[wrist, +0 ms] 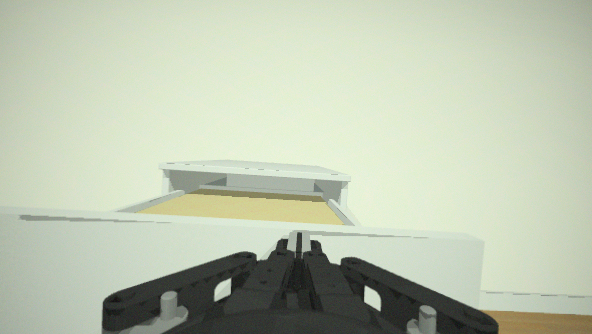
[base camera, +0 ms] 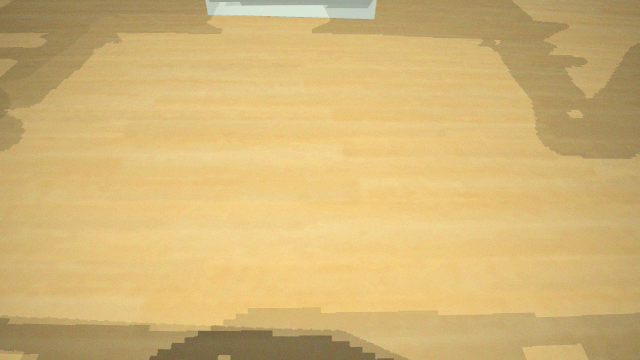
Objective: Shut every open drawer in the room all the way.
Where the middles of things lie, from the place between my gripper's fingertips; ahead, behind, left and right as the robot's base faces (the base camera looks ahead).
Now: hand 250 mm short of the drawer (wrist: 67, 262), 90 mm to the right of it and 50 mm above it.
